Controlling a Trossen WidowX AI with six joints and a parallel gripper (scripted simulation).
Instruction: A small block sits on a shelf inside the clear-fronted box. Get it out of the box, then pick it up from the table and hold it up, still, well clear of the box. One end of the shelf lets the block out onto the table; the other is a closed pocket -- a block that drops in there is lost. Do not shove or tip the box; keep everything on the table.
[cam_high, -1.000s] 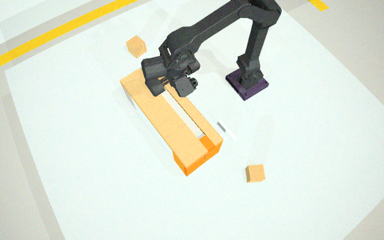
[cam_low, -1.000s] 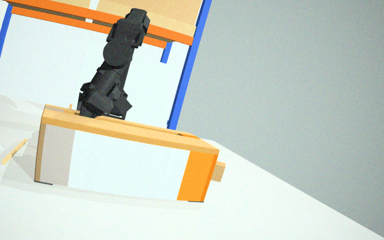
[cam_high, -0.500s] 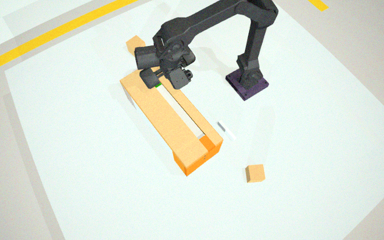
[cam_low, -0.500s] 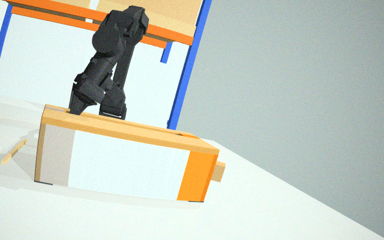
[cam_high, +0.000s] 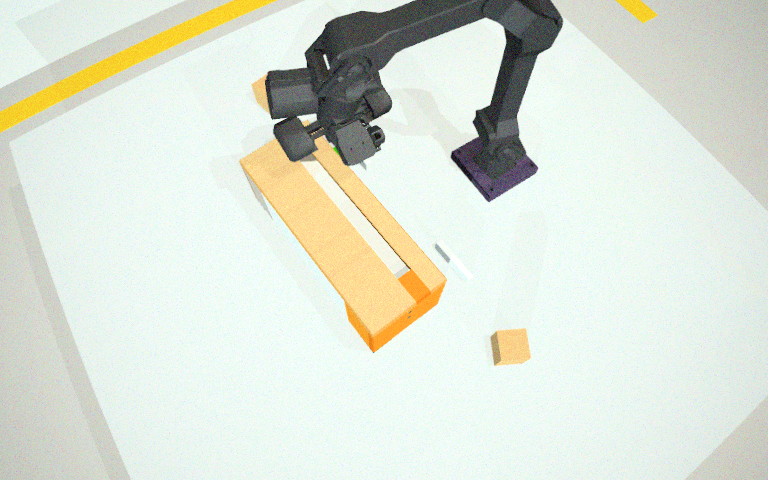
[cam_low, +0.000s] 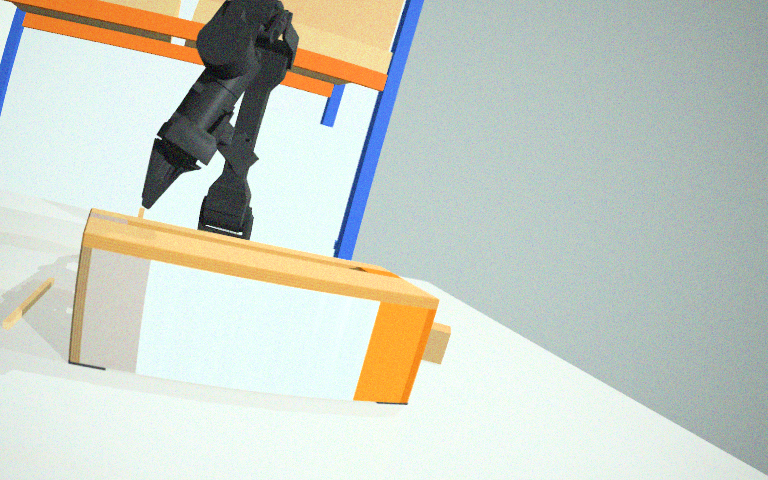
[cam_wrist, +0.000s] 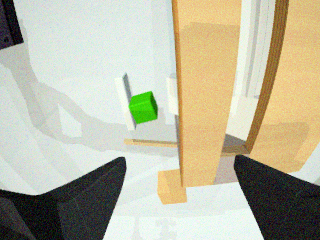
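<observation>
Now: the green block 40 mm behind my gripper tip, 30 mm to the right of it and 130 mm below it. From my gripper tip the other things lie so: long wooden box (30 mm ahead, 130 mm to the left, 80 mm below); tan cube (10 mm behind, 240 mm to the right, 120 mm below); thin wooden stick (130 mm to the right, 140 mm below).
</observation>
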